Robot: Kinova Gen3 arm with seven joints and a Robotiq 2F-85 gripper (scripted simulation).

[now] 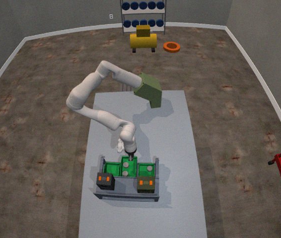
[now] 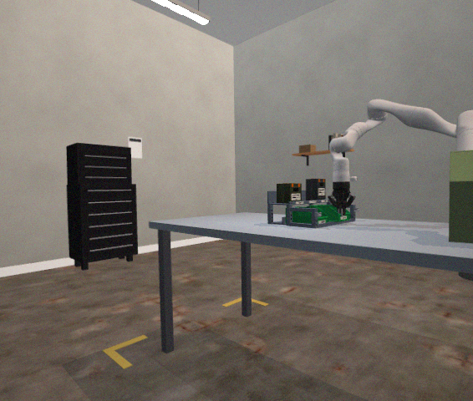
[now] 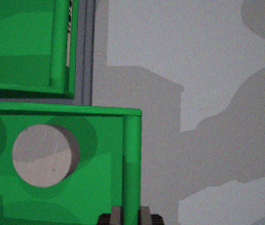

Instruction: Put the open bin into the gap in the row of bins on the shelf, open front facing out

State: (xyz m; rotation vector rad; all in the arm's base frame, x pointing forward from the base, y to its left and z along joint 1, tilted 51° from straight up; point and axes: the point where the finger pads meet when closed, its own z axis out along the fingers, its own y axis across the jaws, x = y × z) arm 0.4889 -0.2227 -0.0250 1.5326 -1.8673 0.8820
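Right now the grey shelf is 15 cm ahead of my hand, 4 cm to the right of it and 1 cm above it.
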